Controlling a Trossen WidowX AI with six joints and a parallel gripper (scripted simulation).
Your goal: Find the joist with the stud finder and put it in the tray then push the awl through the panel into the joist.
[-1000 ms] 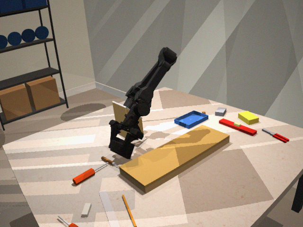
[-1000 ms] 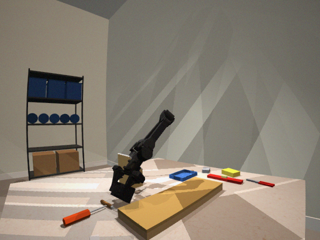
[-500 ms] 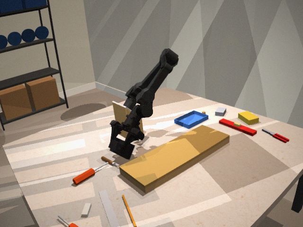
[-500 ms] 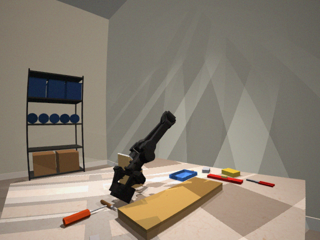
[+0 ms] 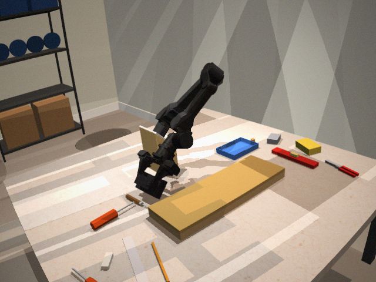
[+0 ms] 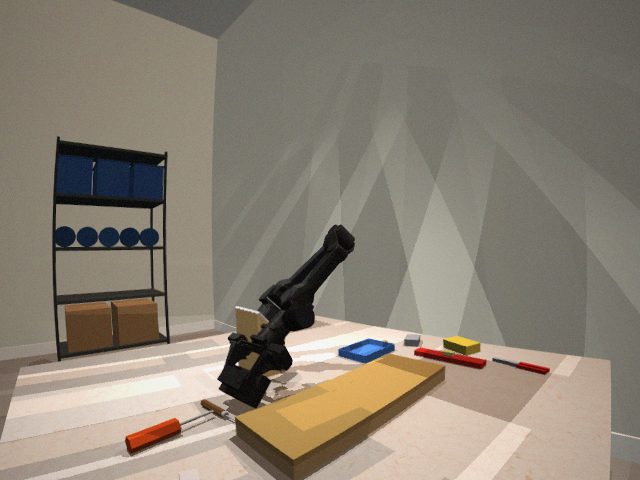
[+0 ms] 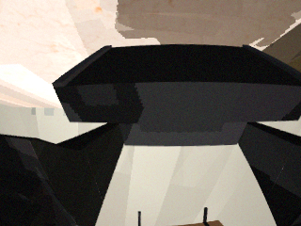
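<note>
My gripper tip is 7 cm above the awl, 4 cm to the left of it and 2 cm short of it. Round my gripper tip: stud finder: 1 cm below, 1 cm ahead; then pencil: 33 cm ahead, 11 cm to the right, 8 cm below; then ruler: 32 cm ahead, 18 cm to the right, 8 cm below.
</note>
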